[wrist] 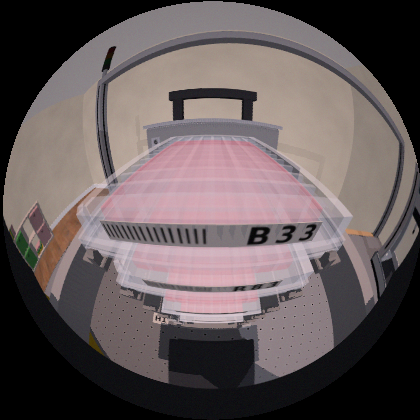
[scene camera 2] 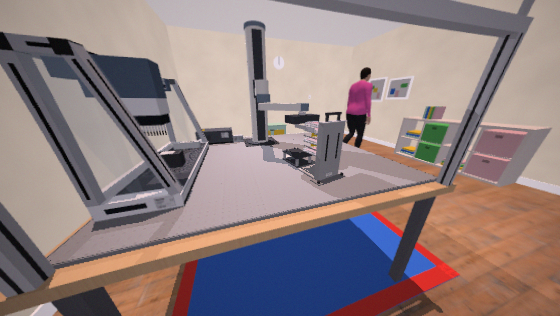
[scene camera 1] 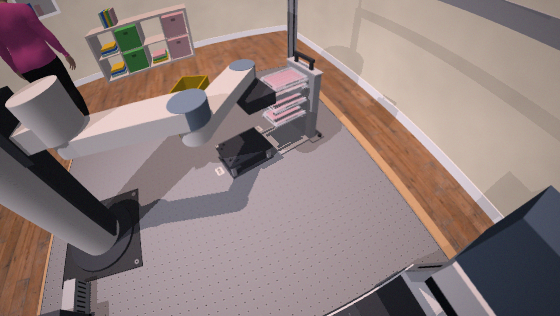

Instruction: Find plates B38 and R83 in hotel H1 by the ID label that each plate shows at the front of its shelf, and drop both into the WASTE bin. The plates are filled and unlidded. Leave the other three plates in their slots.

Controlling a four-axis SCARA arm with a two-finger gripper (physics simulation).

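Note:
Hotel H1 holds a stack of unlidded plates with pink filling. Plate B33 is on top. Plate R83 lies below it, its label partly foreshortened. My gripper reaches into the hotel under B33, its fingers drawn in along the sides of R83 and shut on it. The fingertips are hidden behind B33 in the wrist view. Lower plates show no readable label, and I can read no B38. The yellow WASTE bin shows partly beyond the arm.
A black raised stand is directly in front of the hotel. The hotel has a black top handle. A large framed machine stands across the table. A person is beyond the table.

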